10 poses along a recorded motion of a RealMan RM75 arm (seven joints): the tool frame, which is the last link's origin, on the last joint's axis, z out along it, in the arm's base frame.
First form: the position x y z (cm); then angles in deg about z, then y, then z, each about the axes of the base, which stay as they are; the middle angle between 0 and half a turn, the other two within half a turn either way.
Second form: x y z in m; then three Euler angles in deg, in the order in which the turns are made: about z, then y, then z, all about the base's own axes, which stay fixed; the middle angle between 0 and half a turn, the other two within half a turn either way. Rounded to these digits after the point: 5 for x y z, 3 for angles.
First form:
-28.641, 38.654, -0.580, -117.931, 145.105, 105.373
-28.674, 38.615, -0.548, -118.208, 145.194, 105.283
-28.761, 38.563, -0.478, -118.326, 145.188, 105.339
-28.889, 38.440, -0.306, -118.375, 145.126, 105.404
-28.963, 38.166, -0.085, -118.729, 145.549, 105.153
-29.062, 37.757, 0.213, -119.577, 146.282, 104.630
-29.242, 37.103, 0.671, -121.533, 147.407, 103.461
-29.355, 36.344, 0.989, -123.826, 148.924, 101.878
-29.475, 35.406, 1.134, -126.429, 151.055, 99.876
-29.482, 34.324, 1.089, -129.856, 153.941, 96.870
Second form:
-0.28641, 0.38654, -0.00580, -117.931, 145.105, 105.373
-0.28674, 0.38615, -0.00548, -118.208, 145.194, 105.283
-0.28761, 0.38563, -0.00478, -118.326, 145.188, 105.339
-0.28889, 0.38440, -0.00306, -118.375, 145.126, 105.404
-0.28963, 0.38166, -0.00085, -118.729, 145.549, 105.153
-0.29062, 0.37757, 0.00213, -119.577, 146.282, 104.630
-0.29242, 0.37103, 0.00671, -121.533, 147.407, 103.461
-0.29355, 0.36344, 0.00989, -123.826, 148.924, 101.878
-0.29475, 0.35406, 0.01134, -126.429, 151.055, 99.876
-0.29482, 0.34324, 0.01089, -129.856, 153.941, 96.870

